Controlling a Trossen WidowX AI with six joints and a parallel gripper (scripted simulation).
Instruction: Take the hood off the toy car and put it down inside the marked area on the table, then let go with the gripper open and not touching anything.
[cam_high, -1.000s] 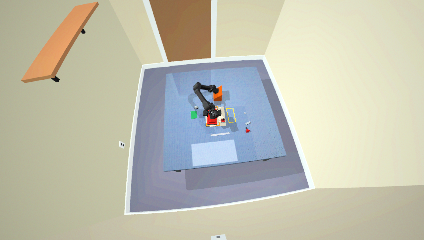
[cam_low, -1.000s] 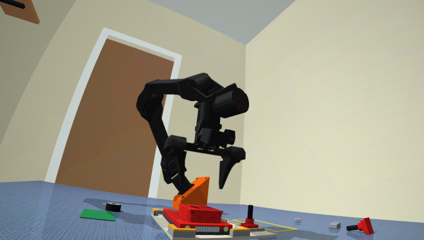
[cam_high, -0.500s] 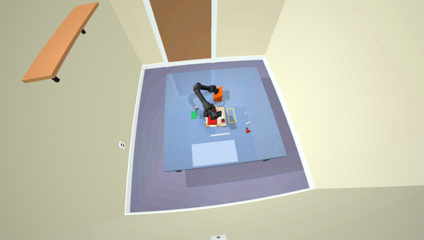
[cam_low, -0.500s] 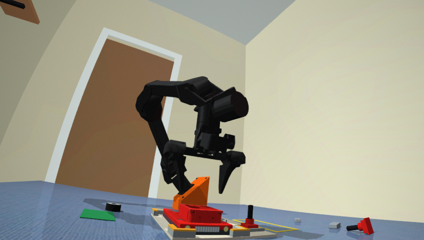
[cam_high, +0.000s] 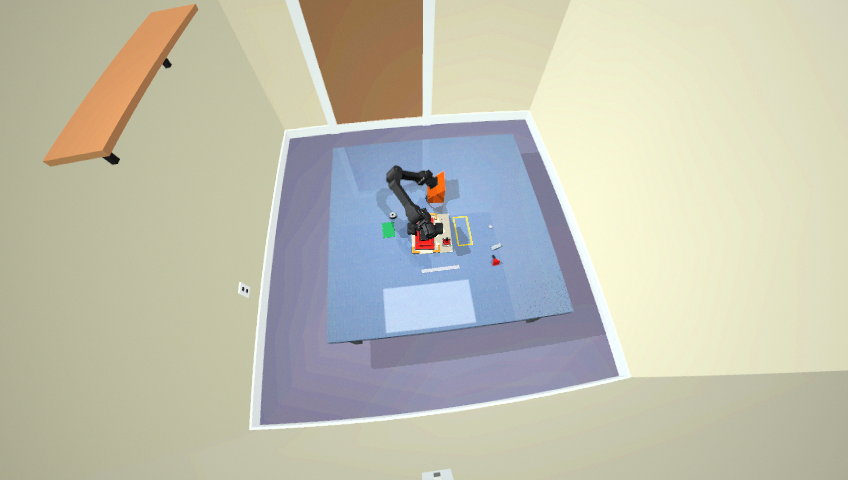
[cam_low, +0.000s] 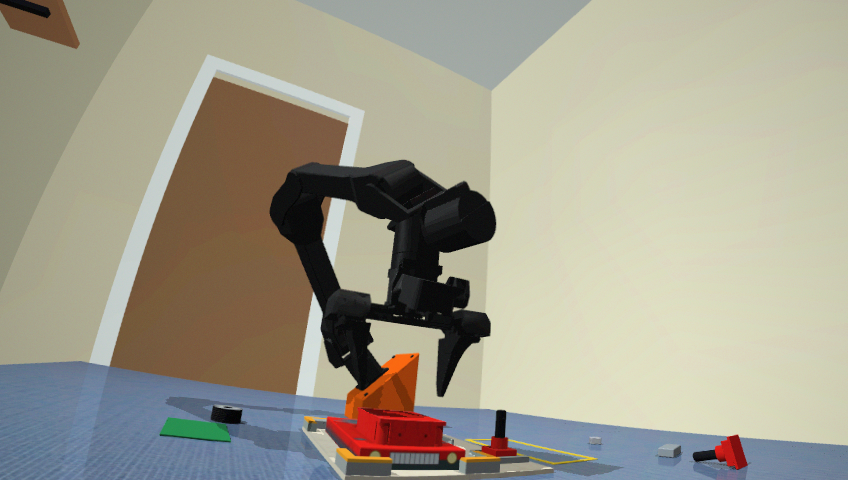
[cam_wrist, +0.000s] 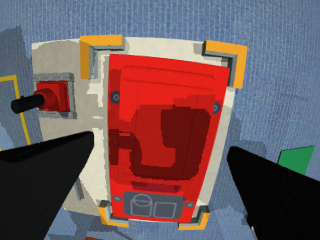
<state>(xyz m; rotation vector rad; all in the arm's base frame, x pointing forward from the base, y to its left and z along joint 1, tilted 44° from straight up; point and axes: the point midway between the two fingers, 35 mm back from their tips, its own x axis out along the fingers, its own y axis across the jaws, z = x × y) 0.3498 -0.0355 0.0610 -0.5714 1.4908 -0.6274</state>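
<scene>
The red hood lies 3 cm below my gripper tip. Also, from my gripper tip: black wheel (19 cm to the right, 17 cm behind, 6 cm below); green pad (21 cm to the right, 8 cm behind, 7 cm below).
</scene>
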